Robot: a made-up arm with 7 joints.
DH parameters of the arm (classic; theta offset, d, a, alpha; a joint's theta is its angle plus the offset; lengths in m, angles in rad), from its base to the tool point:
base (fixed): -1.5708 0.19 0 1.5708
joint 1: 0 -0.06 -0.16 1.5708
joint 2: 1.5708 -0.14 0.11 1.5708
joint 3: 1.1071 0 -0.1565 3.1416
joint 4: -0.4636 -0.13 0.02 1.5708
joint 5: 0 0.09 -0.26 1.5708
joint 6: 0 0.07 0.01 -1.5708
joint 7: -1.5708 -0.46 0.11 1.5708
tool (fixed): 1.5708 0.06 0 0
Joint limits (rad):
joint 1: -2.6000..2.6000
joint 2: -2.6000..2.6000
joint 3: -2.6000..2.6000
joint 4: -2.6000..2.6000
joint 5: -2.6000..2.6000
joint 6: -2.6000..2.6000
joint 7: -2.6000..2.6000
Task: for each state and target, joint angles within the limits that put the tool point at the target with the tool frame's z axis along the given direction. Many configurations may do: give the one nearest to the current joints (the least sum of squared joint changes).
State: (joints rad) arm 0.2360 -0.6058 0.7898 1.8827 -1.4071 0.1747 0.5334
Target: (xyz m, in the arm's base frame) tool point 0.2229 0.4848 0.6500 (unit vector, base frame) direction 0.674 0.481 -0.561
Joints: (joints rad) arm 0.2905 -0.3983 0.5316 2.4165 -1.2932 -0.2008 0.9649
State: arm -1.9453 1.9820 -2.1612 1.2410 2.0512 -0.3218 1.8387
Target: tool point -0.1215 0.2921 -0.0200 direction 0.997 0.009 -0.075
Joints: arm -2.1432 1.2236 -2.3767 1.6754 2.2978 -0.4497 2.1045
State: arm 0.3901 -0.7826 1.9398 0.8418 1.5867 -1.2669 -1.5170
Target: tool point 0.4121 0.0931 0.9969 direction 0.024 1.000 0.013
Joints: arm 0.7148 -0.6523 1.4637 1.2911 0.8062 -1.6056 -0.9525
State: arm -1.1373 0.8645 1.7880 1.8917 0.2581 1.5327 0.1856
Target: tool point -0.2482 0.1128 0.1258 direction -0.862 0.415 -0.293
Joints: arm -0.5483 0.7667 2.2865 1.4372 0.2224 1.1748 0.3937
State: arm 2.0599 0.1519 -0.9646 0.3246 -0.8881 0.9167 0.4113
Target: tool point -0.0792 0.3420 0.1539 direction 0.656 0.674 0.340
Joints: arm 2.2544 0.7915 -1.2599 0.7379 -0.6675 0.8699 0.4904
